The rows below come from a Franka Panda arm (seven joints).
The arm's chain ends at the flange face. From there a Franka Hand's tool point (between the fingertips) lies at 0.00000 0.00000 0.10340 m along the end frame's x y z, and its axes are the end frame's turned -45 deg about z.
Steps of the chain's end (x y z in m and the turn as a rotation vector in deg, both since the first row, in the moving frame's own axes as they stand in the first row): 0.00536 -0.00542 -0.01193 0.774 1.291 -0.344; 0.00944 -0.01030 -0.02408 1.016 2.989 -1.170; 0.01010 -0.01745 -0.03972 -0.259 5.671 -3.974; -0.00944 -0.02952 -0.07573 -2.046 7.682 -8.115; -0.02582 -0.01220 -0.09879 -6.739 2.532 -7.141; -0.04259 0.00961 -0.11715 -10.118 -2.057 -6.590
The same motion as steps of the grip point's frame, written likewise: 0.01026 0.00061 -0.01197 -0.366 1.460 -0.344; 0.01909 0.00186 -0.02424 -1.395 2.832 -1.170; 0.02663 0.00211 -0.04023 -4.193 3.827 -3.974; 0.02222 -0.01572 -0.07672 -6.879 3.985 -8.115; -0.01424 -0.01478 -0.09960 -6.556 -2.975 -7.141; -0.05174 -0.01222 -0.11882 -5.700 -8.609 -6.590
